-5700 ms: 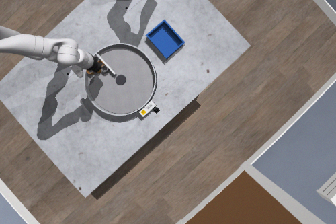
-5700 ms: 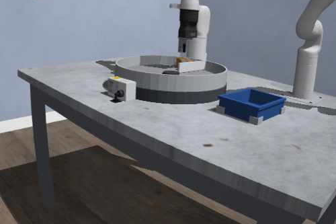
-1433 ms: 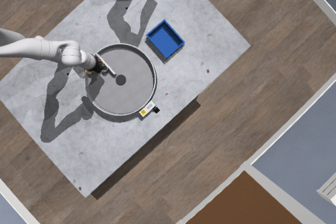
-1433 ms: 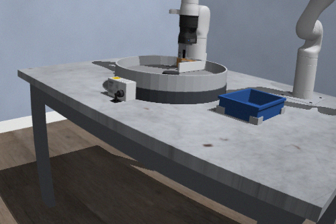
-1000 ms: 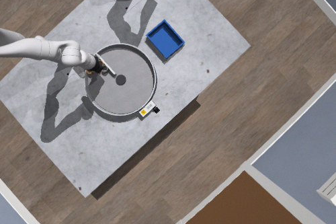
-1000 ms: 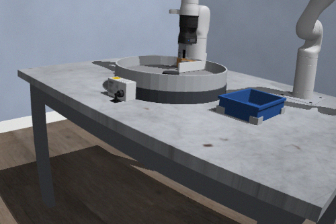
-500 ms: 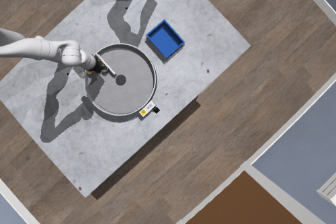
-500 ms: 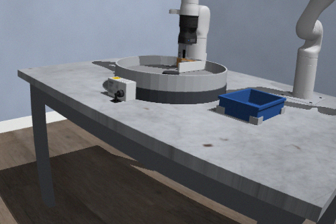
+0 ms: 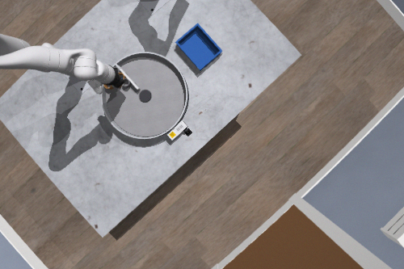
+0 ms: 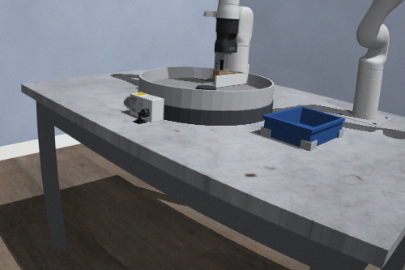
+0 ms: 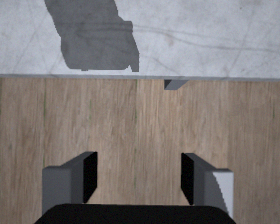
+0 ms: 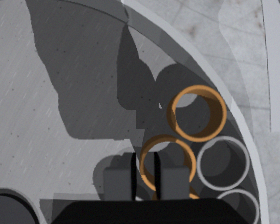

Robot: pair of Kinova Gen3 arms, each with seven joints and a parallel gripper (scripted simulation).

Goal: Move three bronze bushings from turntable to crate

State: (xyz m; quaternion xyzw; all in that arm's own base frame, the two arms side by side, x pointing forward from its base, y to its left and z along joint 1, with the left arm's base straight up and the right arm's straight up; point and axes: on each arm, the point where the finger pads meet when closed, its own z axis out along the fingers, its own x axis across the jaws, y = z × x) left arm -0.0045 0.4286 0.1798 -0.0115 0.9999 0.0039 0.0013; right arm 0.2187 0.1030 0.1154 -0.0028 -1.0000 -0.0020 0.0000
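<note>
Right now the turntable is 13 cm ahead of my right hand, 5 cm to the left of it and 6 cm below it. From my right hand the other things lie so: blue crate 16 cm ahead, 41 cm to the left, 9 cm below.
</note>
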